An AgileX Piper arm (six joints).
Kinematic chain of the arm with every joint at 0, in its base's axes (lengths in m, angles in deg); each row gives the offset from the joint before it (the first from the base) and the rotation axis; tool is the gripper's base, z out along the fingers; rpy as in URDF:
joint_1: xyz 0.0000 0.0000 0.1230 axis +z
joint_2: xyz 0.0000 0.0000 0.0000 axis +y
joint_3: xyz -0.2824 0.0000 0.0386 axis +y
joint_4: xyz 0.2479 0.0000 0.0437 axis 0.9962 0 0.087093
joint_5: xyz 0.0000 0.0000 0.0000 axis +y
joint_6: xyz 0.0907 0.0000 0.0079 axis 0.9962 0 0.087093
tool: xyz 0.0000 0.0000 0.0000 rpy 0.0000 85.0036 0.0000
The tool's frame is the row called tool.
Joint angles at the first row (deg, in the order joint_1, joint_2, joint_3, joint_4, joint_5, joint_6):
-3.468, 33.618, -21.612, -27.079, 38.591, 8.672
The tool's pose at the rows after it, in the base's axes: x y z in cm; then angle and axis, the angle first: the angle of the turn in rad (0 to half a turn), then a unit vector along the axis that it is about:
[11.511 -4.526 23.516 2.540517 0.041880 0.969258 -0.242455]
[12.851 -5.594 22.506 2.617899 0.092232 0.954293 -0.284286]
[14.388 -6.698 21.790 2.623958 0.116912 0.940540 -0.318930]
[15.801 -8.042 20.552 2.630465 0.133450 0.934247 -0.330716]
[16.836 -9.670 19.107 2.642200 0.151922 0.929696 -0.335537]
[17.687 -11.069 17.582 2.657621 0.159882 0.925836 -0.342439]
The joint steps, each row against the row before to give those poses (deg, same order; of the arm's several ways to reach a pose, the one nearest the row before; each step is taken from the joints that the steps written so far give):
0.003, 9.165, -1.419, -10.156, 5.321, 12.904
-0.138, 7.530, 0.000, -9.910, 1.753, 13.299
-2.038, 6.500, -0.189, -9.573, -2.057, 10.445
-4.332, 6.630, -0.037, -8.009, -4.601, 8.185
-5.079, 6.423, -0.123, -8.692, -4.337, 8.656
-3.545, 6.237, -0.203, -10.005, -2.256, 9.618

